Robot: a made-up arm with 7 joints. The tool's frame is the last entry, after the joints. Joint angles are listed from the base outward. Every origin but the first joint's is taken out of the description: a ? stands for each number. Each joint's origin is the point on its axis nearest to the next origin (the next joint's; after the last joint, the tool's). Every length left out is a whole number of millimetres.
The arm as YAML. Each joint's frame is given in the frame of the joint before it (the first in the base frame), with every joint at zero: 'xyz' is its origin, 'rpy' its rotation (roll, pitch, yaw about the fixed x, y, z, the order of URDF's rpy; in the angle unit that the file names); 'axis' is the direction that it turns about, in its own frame. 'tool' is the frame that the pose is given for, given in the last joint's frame.
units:
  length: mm
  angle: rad
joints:
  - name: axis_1
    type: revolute
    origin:
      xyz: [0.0, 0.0, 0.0]
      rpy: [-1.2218, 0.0, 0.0]
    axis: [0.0, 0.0, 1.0]
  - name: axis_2
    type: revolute
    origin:
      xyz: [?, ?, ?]
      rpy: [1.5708, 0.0, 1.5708]
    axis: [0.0, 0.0, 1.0]
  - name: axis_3
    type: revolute
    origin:
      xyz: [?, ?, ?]
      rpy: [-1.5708, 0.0, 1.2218]
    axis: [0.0, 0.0, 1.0]
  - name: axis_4
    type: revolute
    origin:
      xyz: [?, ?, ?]
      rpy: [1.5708, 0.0, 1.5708]
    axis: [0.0, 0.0, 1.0]
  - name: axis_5
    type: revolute
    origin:
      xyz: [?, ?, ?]
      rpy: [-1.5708, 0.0, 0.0]
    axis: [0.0, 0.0, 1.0]
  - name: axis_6
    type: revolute
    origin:
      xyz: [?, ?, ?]
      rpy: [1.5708, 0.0, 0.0]
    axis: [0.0, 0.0, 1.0]
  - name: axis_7
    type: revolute
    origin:
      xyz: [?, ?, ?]
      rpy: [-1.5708, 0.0, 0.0]
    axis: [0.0, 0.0, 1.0]
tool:
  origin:
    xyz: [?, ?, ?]
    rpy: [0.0, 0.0, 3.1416]
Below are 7 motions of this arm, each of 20 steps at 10 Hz.
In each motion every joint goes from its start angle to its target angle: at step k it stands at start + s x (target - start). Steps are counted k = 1, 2, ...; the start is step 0. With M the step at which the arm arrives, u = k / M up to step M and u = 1 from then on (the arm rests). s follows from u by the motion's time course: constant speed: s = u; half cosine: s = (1 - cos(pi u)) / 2; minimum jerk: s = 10 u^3 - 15 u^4 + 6 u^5.
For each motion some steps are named. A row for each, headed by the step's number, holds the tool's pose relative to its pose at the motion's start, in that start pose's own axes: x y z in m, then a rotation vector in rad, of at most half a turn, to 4 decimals.
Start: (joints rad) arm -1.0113 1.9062 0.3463 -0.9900 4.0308 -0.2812 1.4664
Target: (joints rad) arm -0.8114 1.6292 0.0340 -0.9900 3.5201 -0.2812 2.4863
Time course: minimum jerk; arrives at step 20
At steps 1, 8, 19, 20:
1: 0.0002 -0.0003 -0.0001 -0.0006 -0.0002 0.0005
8: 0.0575 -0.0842 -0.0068 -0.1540 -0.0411 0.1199
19: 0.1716 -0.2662 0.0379 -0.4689 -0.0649 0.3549
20: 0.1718 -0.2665 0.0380 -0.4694 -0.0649 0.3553

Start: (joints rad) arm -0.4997 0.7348 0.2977 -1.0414 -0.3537 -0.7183 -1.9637
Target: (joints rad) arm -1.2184 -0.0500 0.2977 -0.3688 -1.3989 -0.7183 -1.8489
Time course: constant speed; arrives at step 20
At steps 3, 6, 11, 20:
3: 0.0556 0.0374 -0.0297 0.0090 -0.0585 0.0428
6: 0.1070 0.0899 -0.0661 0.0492 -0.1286 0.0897
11: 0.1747 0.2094 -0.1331 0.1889 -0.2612 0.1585
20: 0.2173 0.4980 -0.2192 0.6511 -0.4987 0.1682

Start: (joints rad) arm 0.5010 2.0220 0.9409 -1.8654 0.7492 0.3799 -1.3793
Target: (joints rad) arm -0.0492 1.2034 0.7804 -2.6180 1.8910 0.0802 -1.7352
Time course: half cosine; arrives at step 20
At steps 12, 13, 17, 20:
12: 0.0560 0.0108 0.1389 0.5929 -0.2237 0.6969
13: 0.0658 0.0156 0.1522 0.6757 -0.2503 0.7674
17: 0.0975 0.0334 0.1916 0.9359 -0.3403 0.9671
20: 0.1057 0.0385 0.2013 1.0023 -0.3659 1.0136

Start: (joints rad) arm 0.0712 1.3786 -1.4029 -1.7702 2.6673 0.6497 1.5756
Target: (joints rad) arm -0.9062 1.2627 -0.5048 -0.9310 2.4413 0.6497 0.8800
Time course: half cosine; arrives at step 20
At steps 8, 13, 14, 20:
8: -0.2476 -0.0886 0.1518 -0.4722 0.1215 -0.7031
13: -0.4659 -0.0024 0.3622 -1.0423 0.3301 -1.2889
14: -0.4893 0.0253 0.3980 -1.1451 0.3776 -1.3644
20: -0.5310 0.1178 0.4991 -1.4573 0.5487 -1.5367

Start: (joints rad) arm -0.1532 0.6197 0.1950 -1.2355 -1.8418 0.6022 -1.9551
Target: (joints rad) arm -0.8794 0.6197 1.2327 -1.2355 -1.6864 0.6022 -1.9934
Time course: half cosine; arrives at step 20
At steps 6, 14, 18, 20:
6: -0.0195 -0.0719 -0.0840 -0.2246 -0.1189 0.1641
14: 0.0028 -0.2711 -0.1942 -0.7444 -0.4995 0.7519
18: 0.0255 -0.3075 -0.1982 -0.8616 -0.6306 0.9621
20: 0.0287 -0.3110 -0.1981 -0.8756 -0.6488 0.9912

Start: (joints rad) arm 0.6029 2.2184 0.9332 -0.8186 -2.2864 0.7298 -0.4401
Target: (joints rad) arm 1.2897 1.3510 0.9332 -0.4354 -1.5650 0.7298 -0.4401
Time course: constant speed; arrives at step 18
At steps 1, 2, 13, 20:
1: 0.0222 0.0110 0.0373 0.0014 -0.0817 0.0256
2: 0.0423 0.0198 0.0763 0.0015 -0.1638 0.0465
13: 0.0965 -0.0621 0.5375 -0.0962 -1.0208 -0.0501
20: 0.0193 -0.2030 0.6952 -0.2045 -1.3131 -0.2905

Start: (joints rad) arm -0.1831 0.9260 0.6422 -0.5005 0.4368 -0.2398 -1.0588
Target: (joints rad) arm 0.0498 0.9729 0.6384 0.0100 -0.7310 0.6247 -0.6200
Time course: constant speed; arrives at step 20
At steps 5, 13, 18, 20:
5: -0.0655 -0.0158 0.0279 -0.2927 0.2115 -0.2364
13: -0.1654 -0.0248 0.0889 -0.6588 0.6690 -0.6240
18: -0.2222 -0.0203 0.1361 -0.7933 0.9891 -0.8942
20: -0.2432 -0.0164 0.1565 -0.8225 1.1155 -1.0122

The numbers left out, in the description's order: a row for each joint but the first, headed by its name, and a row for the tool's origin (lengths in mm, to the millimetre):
axis_2: 0.0 0.0 0.0
axis_3: 324.0 -118.0 0.0
axis_4: 0.0 -39.0 0.0
axis_5: 44.0 -366.0 0.0
axis_6: 0.0 0.0 0.0
axis_7: 0.0 0.0 0.0
tool: 0.0 0.0 0.0

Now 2 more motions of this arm.
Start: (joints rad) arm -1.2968 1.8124 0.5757 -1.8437 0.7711 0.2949 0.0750
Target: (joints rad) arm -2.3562 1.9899 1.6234 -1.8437 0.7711 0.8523 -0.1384
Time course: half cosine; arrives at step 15
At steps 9, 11, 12, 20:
9: 0.3007 0.1919 0.3872 0.9279 -0.6679 -0.0954
11: 0.2928 0.1656 0.5408 1.1753 -0.8503 -0.0494
12: 0.2775 0.1459 0.5964 1.2677 -0.9226 -0.0237
20: 0.2466 0.1114 0.6655 1.3895 -1.0233 0.0183

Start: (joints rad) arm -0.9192 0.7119 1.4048 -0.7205 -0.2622 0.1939 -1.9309
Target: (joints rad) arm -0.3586 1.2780 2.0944 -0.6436 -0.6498 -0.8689 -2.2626
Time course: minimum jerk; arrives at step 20
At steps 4, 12, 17, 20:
4: -0.0340 -0.0027 -0.0040 0.0484 0.0750 -0.0351
12: -0.3587 0.0458 0.0371 0.5751 0.8230 -0.5511
17: -0.4644 0.1103 0.0893 0.8354 1.1258 -0.8322
20: -0.4722 0.1172 0.0945 0.8603 1.1519 -0.8579

